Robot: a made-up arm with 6 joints.
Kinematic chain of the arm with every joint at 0, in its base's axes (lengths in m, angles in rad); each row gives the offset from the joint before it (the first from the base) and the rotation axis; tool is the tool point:
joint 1: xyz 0 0 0.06 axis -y
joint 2: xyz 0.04 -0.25 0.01 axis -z
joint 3: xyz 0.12 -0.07 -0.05 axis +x
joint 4: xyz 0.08 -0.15 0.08 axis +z
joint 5: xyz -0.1 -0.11 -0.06 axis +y
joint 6: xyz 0.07 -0.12 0 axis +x
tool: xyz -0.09 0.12 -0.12
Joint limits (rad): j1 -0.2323..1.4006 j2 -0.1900..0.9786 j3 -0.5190..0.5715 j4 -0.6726..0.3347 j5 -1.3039..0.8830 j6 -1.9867..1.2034
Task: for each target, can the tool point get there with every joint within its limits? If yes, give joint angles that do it. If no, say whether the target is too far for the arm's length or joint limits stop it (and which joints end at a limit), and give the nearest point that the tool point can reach.
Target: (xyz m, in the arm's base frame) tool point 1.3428 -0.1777 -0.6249
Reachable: no: too far | nearest point 0.4811 -0.5625 -0.1854 | short by 1.041 m
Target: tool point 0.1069 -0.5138 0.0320
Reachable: yes | joints 0.2422 0.0633 0.0510 -0.1758 -0.1190 0.6618
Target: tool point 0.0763 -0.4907 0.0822
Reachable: yes | joints 1.1073 0.1156 0.0898 -0.3161 0.6838 0.5089
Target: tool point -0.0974 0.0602 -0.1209
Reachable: no: joint limits stop it (at a limit: joint 2, joint 3, joint 4, joint 5) | nearest point -0.1255 -0.2406 -0.1731 | short by 0.307 m
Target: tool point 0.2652 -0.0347 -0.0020
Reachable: no: joint limits stop it (at a limit: joint 1, joint 2, joint 3, joint 4) | nearest point 0.1813 -0.2587 -0.1170 | short by 0.265 m
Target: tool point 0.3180 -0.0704 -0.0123
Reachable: no: joint limits stop it (at a limit: joint 1, joint 2, joint 3, joint 4) | nearest point 0.2043 -0.2686 -0.1188 | short by 0.252 m
